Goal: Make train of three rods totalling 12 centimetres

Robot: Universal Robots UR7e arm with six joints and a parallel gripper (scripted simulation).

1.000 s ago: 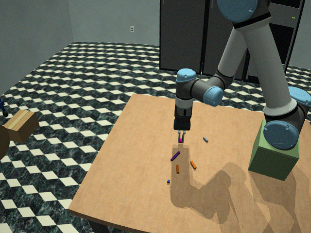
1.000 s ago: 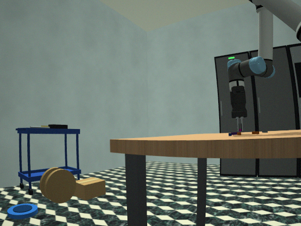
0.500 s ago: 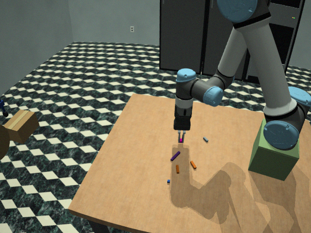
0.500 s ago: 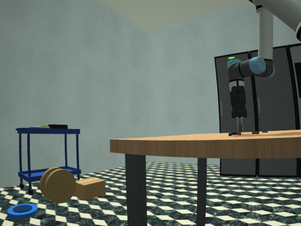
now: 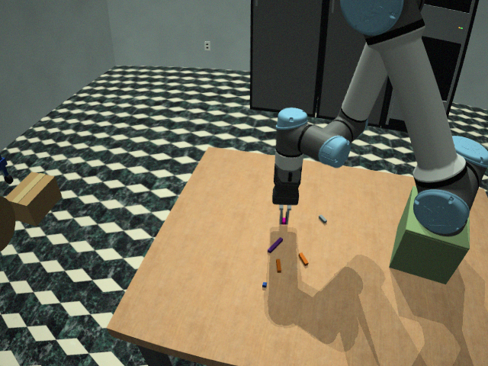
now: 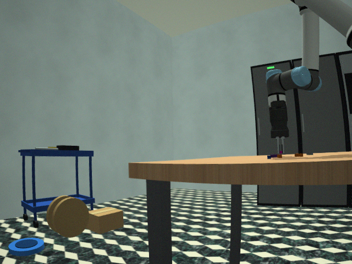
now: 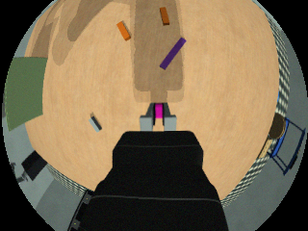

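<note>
Now: hand 9 cm to the right of the purple rod and 2 cm above it. Also, from my hand: magenta rod: 1 cm below; small blue rod: 23 cm to the left, 2 cm below, 2 cm behind; grey rod: 11 cm behind, 6 cm to the right, 2 cm below.
</note>
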